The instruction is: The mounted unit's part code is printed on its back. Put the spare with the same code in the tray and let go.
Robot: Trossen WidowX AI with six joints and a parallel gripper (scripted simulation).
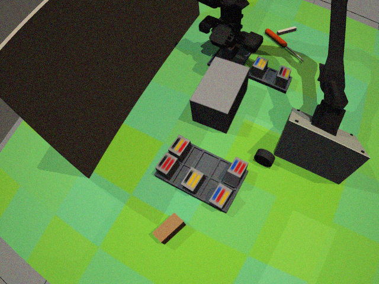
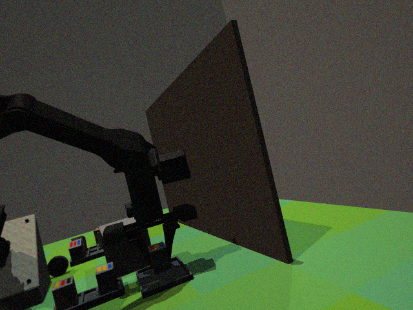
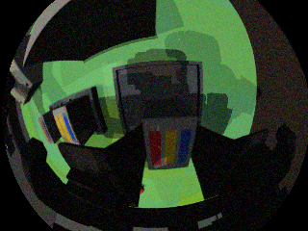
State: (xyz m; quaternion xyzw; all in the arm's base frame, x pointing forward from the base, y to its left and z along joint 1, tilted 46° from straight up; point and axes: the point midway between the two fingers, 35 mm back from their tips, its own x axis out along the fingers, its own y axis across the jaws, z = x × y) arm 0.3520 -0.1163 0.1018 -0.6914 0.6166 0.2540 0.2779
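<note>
Right now the tray is 20 mm below my gripper tip. Round my gripper tip: rack: 140 mm behind, 10 mm to the left, 20 mm below; mounted unit: 70 mm behind, 180 mm to the left, 20 mm above; tall dark panel: 160 mm ahead, 200 mm to the left, 200 mm above.
</note>
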